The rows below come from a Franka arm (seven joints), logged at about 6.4 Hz.
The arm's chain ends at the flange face. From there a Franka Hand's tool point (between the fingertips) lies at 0.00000 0.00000 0.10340 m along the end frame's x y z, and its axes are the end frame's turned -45 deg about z.
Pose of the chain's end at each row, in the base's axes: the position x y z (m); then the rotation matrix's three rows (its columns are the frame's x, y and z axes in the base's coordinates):
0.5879 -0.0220 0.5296; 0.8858 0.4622 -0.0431; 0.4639 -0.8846 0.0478; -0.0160 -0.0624 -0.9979
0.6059 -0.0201 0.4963; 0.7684 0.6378 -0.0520; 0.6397 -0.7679 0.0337; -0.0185 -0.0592 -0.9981
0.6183 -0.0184 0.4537; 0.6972 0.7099 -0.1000; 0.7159 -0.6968 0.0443; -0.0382 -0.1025 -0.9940
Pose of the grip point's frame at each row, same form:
0.5834 -0.0171 0.4264; 0.2995 0.9532 -0.0431; 0.9535 -0.2975 0.0478; 0.0328 -0.0554 -0.9979
0.6005 -0.0166 0.3931; 0.0923 0.9943 -0.0520; 0.9953 -0.0907 0.0337; 0.0288 -0.0549 -0.9981
0.6080 -0.0138 0.3509; -0.0090 0.9950 -0.1000; 0.9989 0.0135 0.0443; 0.0455 -0.0995 -0.9940

